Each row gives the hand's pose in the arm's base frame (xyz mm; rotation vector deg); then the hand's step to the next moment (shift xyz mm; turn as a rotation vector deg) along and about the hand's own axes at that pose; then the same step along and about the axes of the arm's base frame.
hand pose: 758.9 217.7 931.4 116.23 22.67 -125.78
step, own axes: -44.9 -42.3 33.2 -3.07 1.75 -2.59
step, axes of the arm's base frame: -39.1 27.6 51.1 3.23 -1.22 2.70
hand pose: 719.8 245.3 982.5 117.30 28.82 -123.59
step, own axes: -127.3 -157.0 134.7 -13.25 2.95 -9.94
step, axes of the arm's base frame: -167.4 86.3 153.3 11.32 -1.36 12.37
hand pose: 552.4 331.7 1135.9 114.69 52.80 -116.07
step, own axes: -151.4 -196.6 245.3 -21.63 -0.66 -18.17
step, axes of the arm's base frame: -294.8 -15.4 186.1 17.35 3.16 22.08
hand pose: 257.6 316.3 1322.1 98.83 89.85 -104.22
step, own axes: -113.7 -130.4 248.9 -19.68 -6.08 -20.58
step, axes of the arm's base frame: -212.6 -189.2 104.5 14.29 8.25 23.99
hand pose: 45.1 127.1 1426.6 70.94 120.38 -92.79
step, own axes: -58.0 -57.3 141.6 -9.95 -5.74 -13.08
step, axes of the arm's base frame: -48.9 -154.2 22.8 6.14 6.40 14.98
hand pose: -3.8 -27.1 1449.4 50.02 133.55 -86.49
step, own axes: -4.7 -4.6 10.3 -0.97 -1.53 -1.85
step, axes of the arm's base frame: -0.3 -12.2 1.2 0.09 0.85 2.44
